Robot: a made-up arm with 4 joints.
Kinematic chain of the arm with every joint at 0, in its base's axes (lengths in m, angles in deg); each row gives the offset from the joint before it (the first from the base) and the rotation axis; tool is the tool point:
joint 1: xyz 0 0 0.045 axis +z
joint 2: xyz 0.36 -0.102 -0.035 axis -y
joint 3: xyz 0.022 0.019 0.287 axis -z
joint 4: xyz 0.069 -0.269 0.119 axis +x
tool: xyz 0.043 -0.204 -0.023
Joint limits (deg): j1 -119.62..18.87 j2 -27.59..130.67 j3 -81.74..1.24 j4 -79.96..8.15
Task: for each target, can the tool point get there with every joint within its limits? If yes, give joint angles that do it. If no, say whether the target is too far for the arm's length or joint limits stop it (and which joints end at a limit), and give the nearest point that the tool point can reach.
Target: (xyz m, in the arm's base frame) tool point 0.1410 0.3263 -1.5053
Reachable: no: too far | nearest point -0.2697 0.3603 -0.2866 | short by 1.286 m
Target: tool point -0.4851 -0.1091 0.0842
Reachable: yes | joints -51.14 116.14 -25.79 -29.80
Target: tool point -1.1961 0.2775 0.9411
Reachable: no: too far | nearest point -0.6356 -0.0462 0.5375 | short by 0.763 m
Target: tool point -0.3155 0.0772 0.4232
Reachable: yes | joints -86.77 95.19 -48.84 -9.13
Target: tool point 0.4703 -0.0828 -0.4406
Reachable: no: joint limits stop it (at a limit: joint 1, joint 2, joint 3, joint 4) | nearest point 0.1480 0.2991 -0.1084 | short by 0.600 m
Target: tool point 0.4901 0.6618 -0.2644
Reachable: no: joint limits stop it (at a limit: joint 1, joint 2, joint 3) | nearest point 0.1487 0.3034 -0.0983 | short by 0.522 m
